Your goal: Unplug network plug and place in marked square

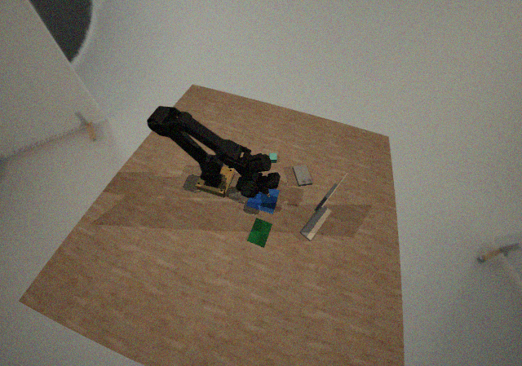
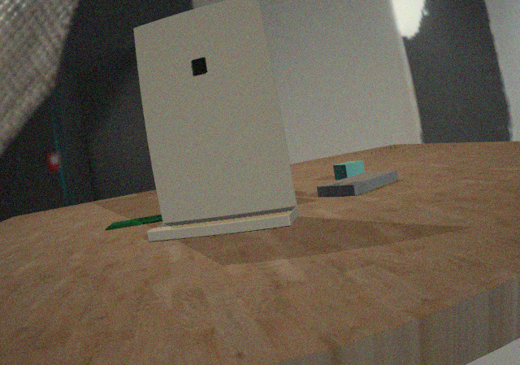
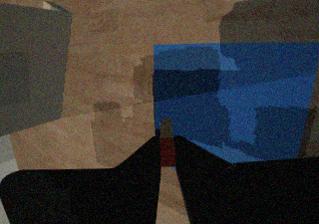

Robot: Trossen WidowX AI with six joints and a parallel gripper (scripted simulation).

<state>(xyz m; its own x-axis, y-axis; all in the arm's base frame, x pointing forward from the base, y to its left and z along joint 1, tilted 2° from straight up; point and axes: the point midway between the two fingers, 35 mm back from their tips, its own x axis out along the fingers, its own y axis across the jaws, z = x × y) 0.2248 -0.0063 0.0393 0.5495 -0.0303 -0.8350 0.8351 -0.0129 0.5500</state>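
The blue square is 1 cm behind my gripper tip and 5 cm below it. Round my gripper tip: red plug (right at my gripper tip); then flat grey slab (14 cm ahead, 17 cm to the left, 5 cm below); then green patch (1 cm ahead, 15 cm to the right, 5 cm below).
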